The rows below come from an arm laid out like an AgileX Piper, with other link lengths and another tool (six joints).
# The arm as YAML. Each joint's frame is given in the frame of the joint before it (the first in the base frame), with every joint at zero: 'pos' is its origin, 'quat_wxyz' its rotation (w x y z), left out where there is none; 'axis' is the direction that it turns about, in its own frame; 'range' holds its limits. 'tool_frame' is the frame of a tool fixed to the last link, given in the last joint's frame.
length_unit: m
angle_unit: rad
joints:
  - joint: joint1
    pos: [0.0, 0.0, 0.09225]
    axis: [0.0, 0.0, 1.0]
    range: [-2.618, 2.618]
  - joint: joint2
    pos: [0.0, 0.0, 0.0]
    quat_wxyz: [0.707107, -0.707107, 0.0, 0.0]
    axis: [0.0, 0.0, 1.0]
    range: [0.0, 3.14]
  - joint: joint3
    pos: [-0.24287, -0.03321, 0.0]
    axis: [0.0, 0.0, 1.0]
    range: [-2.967, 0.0]
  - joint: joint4
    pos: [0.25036, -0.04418, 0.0]
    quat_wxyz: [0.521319, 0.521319, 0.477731, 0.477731]
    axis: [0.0, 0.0, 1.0]
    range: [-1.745, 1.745]
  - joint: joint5
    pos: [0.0, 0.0, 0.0]
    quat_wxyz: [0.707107, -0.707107, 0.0, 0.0]
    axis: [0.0, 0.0, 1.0]
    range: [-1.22, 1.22]
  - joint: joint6
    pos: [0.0, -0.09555, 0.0]
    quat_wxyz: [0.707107, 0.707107, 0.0, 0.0]
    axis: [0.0, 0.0, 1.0]
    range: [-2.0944, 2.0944]
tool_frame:
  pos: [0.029, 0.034, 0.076]
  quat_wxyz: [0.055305, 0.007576, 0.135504, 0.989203]
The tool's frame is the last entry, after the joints.
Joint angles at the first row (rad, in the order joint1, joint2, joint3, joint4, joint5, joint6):
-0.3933 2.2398 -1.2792 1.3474 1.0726 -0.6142
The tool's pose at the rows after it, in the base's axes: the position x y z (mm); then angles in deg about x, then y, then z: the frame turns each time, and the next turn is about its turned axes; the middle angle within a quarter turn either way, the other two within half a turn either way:
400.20 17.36 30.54 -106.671 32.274 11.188
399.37 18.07 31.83 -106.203 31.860 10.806
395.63 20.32 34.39 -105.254 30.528 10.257
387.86 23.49 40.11 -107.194 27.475 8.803
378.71 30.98 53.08 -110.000 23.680 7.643
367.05 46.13 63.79 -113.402 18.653 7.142
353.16 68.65 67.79 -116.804 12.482 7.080
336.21 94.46 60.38 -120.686 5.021 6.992
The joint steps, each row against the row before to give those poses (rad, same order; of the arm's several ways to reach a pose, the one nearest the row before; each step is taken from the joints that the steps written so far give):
0.0000 0.0000 0.0000 -0.0056 0.0000 -0.0008
0.0000 0.0000 -0.0019 -0.0020 0.0096 -0.0020
0.0000 -0.0018 0.0000 -0.0109 0.0249 -0.0012
0.0063 -0.0353 0.0000 -0.0702 0.0065 0.0116
0.0213 -0.0626 0.0000 -0.0938 0.0094 0.0494
0.0465 -0.0606 0.0000 -0.1057 0.0124 0.0711
0.0727 -0.0405 0.0000 -0.1018 0.0146 0.0766
0.0925 -0.0079 -0.0008 -0.1034 0.0097 0.0685

